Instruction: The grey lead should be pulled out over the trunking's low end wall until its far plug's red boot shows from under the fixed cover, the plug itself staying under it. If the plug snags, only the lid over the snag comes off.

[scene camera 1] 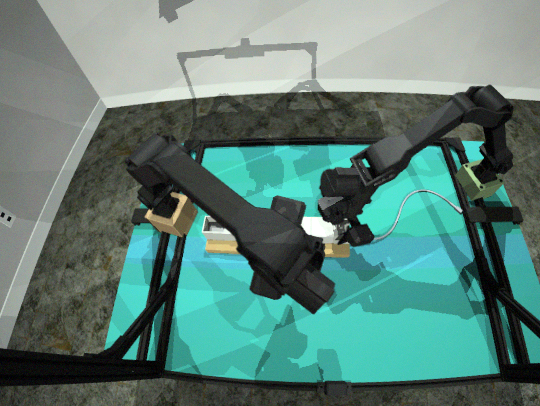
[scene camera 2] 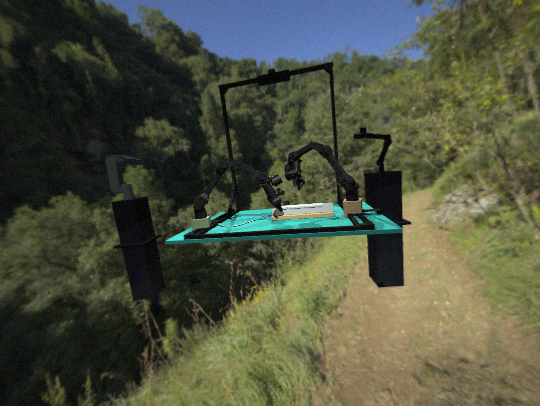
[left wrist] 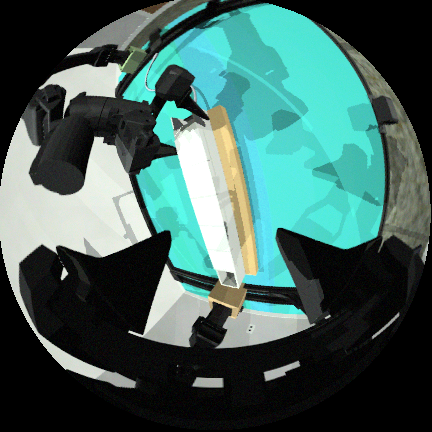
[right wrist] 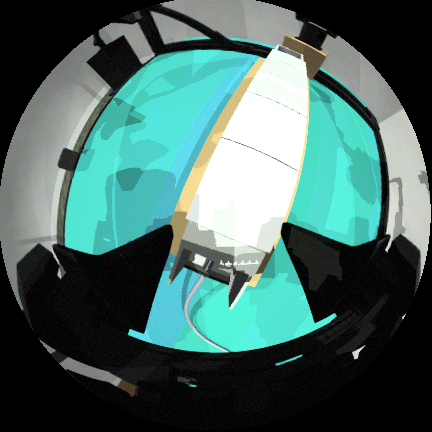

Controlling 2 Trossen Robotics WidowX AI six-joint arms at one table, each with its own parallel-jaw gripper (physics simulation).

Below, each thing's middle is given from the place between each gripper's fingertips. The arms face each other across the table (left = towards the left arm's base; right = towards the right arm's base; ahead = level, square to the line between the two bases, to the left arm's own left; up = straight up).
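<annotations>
There is the trunking [scene camera 1: 217, 242], which I find 20 mm ahead of my right hand, 140 mm to the left of it and 20 mm below it.
From my left hand, the trunking is 1 cm to the left and 9 cm ahead, and it sits 14 cm below.
</annotations>
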